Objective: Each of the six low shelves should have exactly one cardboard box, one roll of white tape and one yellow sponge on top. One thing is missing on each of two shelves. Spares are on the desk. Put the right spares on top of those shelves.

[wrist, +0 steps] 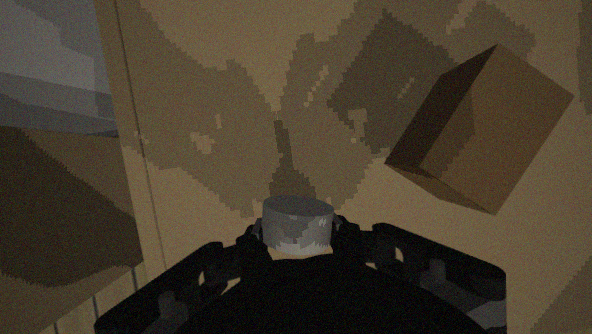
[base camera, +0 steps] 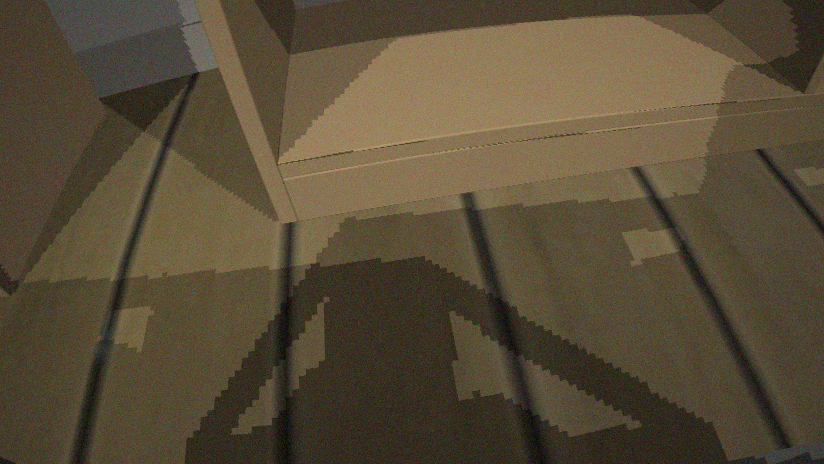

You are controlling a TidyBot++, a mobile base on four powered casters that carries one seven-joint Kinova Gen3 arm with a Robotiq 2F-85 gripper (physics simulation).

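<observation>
In the wrist view my gripper is shut on a roll of white tape, which sits between the fingertips and looks grey in the dim light. The roll is over the top of a low shelf; whether it touches the top I cannot tell. A brown cardboard box stands on that shelf top, to the right of the roll and apart from it. No yellow sponge shows in either view. The gripper does not show in the base camera view.
In the base camera view the shelf's open front and left side panel stand close ahead. Another wooden unit stands at the left, with a gap of plank floor between them. The grey wall is behind. Arm shadows fall on floor and shelf top.
</observation>
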